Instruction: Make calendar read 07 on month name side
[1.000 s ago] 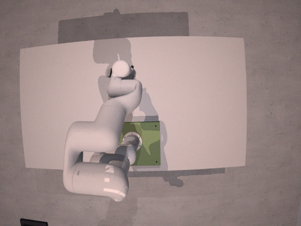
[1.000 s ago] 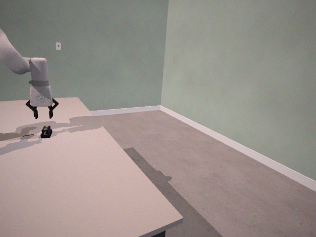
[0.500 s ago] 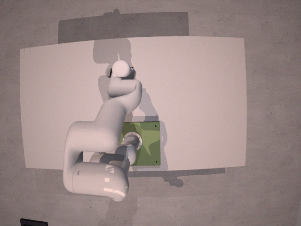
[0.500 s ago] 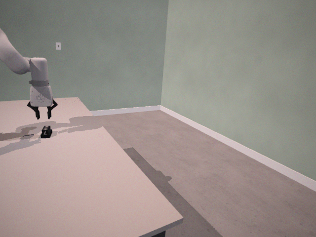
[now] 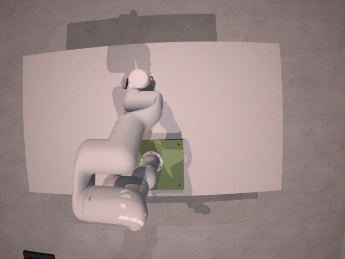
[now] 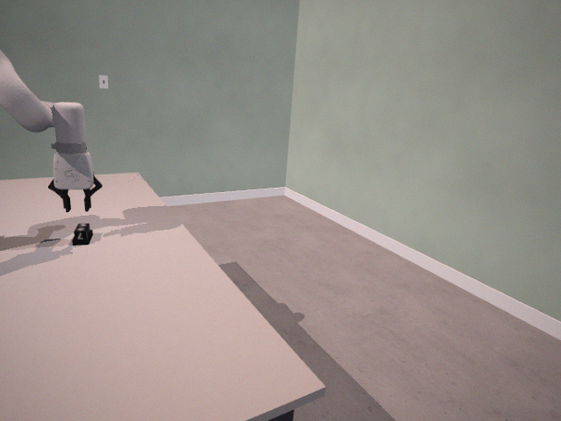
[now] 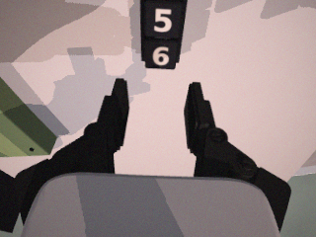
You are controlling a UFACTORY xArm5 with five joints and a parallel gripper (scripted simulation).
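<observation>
The black cube lies 9 cm below my hand. Also, from my hand: black calendar tray 11 cm below, 2 cm to the left.
</observation>
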